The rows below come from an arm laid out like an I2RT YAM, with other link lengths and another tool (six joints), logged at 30 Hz.
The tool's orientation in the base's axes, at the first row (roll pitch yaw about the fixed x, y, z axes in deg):
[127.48, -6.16, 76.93]
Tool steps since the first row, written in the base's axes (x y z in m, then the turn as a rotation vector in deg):
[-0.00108, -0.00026, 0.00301, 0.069, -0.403, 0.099]
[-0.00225, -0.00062, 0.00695, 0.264, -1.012, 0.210]
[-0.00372, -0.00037, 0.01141, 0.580, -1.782, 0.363]
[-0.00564, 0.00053, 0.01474, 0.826, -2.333, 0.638]
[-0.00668, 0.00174, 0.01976, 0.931, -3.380, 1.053]
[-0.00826, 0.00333, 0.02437, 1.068, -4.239, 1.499]
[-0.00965, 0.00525, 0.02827, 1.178, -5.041, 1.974]
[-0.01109, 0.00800, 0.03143, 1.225, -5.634, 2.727]
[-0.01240, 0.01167, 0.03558, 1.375, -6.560, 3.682]
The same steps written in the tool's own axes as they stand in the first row. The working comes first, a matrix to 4 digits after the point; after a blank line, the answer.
The tool's axes in the first row as the columns of a matrix, in the base's axes (used below as rounded here):
[0.2248, 0.5735, 0.7878]
[0.9685, -0.2206, -0.1159]
[0.1073, 0.7890, -0.6050]

[-0.00017, 0.00181, -0.00264, -0.364, 0.207, 0.041]
[-0.00036, 0.00433, -0.00591, -0.898, 0.540, 0.198]
[0.00003, 0.00695, -0.00979, -1.557, 1.012, 0.444]
[0.00083, 0.00828, -0.01342, -2.005, 1.492, 0.535]
[0.00230, 0.01138, -0.01742, -2.951, 2.110, 0.488]
[0.00398, 0.01376, -0.02164, -3.705, 2.730, 0.426]
[0.00595, 0.01561, -0.02531, -4.406, 3.345, 0.318]
[0.00863, 0.01667, -0.02868, -4.889, 4.097, -0.032]
[0.01233, 0.01839, -0.03265, -5.649, 5.141, -0.384]

